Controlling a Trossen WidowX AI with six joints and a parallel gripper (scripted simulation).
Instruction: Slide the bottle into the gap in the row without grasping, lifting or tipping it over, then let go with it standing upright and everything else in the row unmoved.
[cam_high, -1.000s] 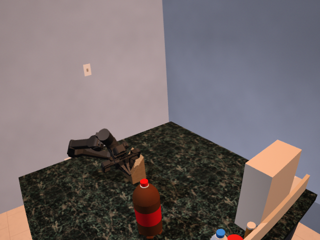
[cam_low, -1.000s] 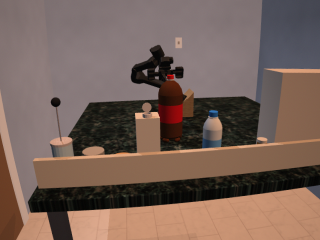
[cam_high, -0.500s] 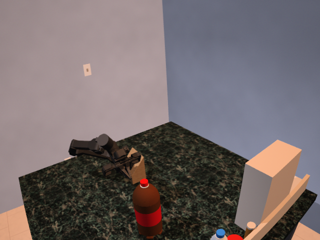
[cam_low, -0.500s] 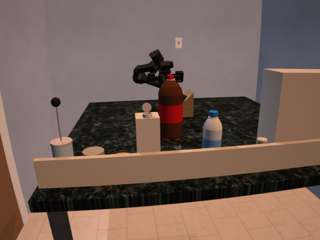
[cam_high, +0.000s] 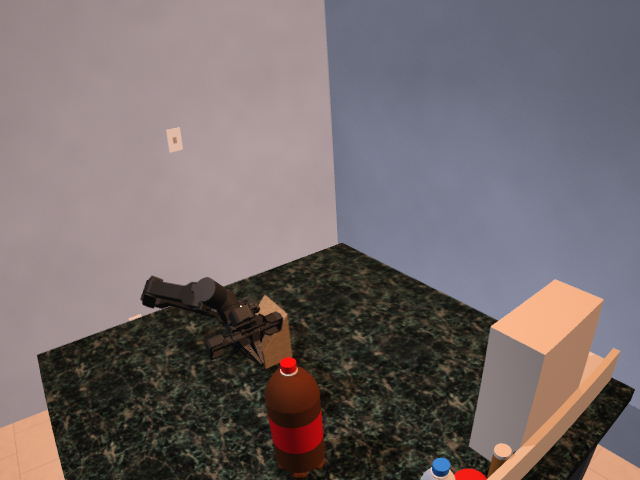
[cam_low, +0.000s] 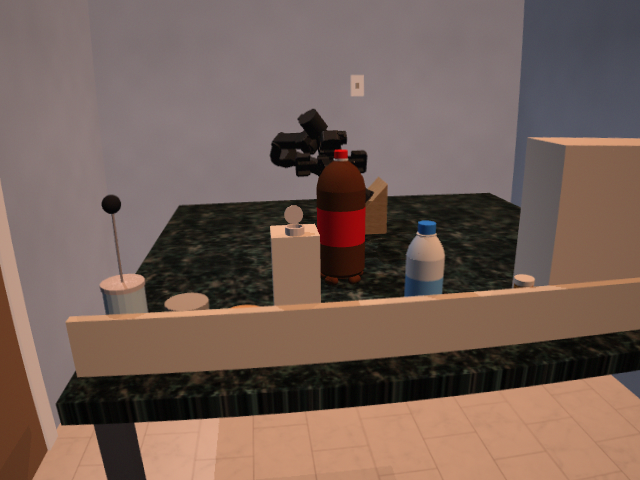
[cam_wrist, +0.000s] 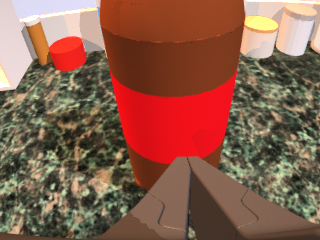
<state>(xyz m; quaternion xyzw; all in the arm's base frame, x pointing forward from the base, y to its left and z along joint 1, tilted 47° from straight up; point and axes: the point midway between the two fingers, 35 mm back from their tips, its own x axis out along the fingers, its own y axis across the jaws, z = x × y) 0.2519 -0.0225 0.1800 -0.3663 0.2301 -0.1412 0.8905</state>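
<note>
Right now my hand is 17 cm short of the cola bottle, 7 cm above it and 2 cm to the left of it. From my hand the other things lie so: water bottle: 48 cm ahead, 11 cm below, 7 cm to the left; then red lid: 48 cm ahead, 20 cm below, 18 cm to the left; then rail: 52 cm ahead, 17 cm below, 12 cm to the left.
</note>
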